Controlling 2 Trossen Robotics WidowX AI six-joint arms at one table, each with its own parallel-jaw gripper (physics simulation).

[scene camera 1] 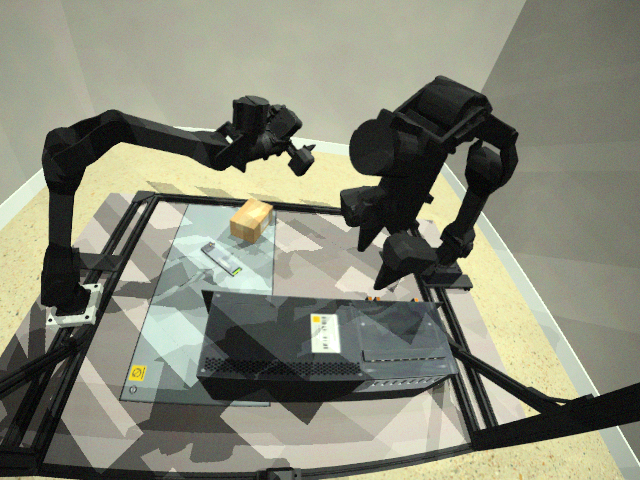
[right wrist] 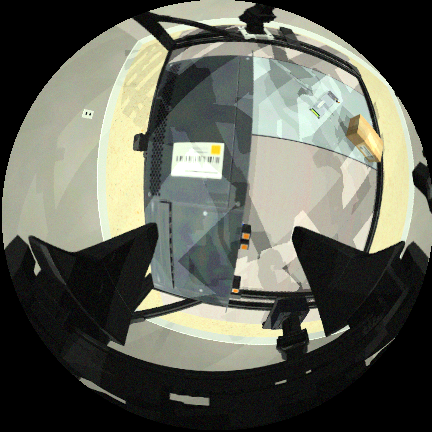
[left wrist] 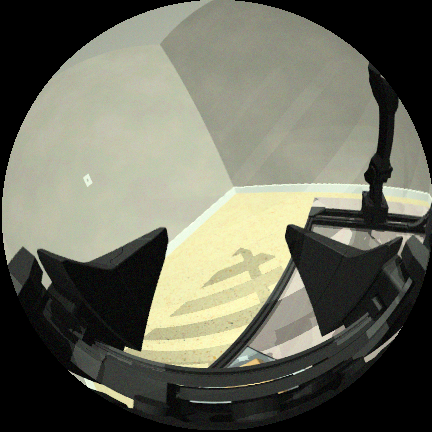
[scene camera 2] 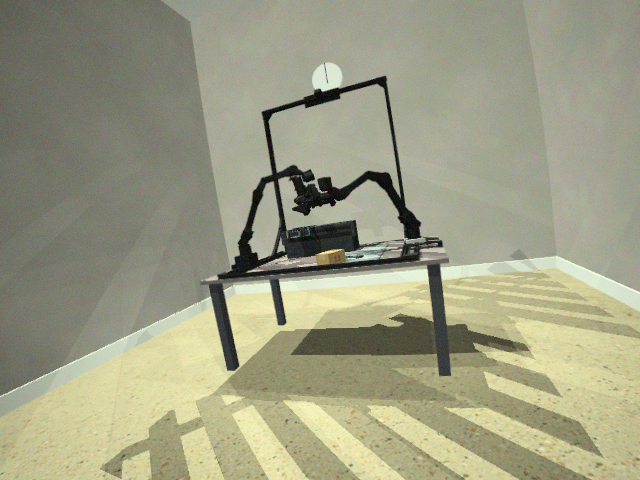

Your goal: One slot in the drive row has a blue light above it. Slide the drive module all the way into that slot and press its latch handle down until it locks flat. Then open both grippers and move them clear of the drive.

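Frame: origin at the left arm's base, x ahead, y left, z up, level; centimetres.
Where they show: left gripper, fingertip midpoint: (scene camera 1: 305,134) (left wrist: 228,232) (scene camera 2: 294,205); right gripper, fingertip midpoint: (scene camera 1: 367,268) (right wrist: 227,231); left arm's base, link origin: (scene camera 1: 74,302) (right wrist: 254,30) (scene camera 2: 414,238); right arm's base, link origin: (scene camera 1: 443,259) (right wrist: 289,320) (left wrist: 374,197) (scene camera 2: 245,254).
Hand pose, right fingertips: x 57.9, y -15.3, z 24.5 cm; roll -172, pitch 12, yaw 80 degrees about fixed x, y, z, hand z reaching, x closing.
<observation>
Each offset is from my right fingertips to the top centre of the thing. Level surfaces: height alone.
The drive module {dz -27.2, dx -23.2, dy +27.9 cm} (scene camera 1: 221,258) (right wrist: 325,104) lies flat on the pale mat {dz -28.2 cm} (scene camera 1: 160,330) (right wrist: 275,120), its green-marked end towards the chassis. The dark chassis {dz -10.8, dx -4.2, dy -5.8 cm} (scene camera 1: 273,330) (scene camera 2: 330,235) (right wrist: 210,110) stands on the table. Orange-marked parts (scene camera 1: 415,300) (right wrist: 245,236) stick out of its far side. The drive row's front face and the blue light are hidden. My left gripper (scene camera 1: 277,157) (left wrist: 228,232) is open and empty, high above the table's far side, away from the module. My right gripper (scene camera 1: 369,268) (right wrist: 227,231) is open and empty above the chassis's far edge, near the orange-marked parts.
A cardboard box {dz -22.2, dx -13.8, dy +39.8 cm} (scene camera 1: 250,221) (scene camera 2: 330,256) (right wrist: 365,138) stands on the mat close to the module. A black frame (scene camera 1: 222,200) runs round the table, with an overhead frame (scene camera 2: 393,139) rising from it. The two arms are close together above the table.
</observation>
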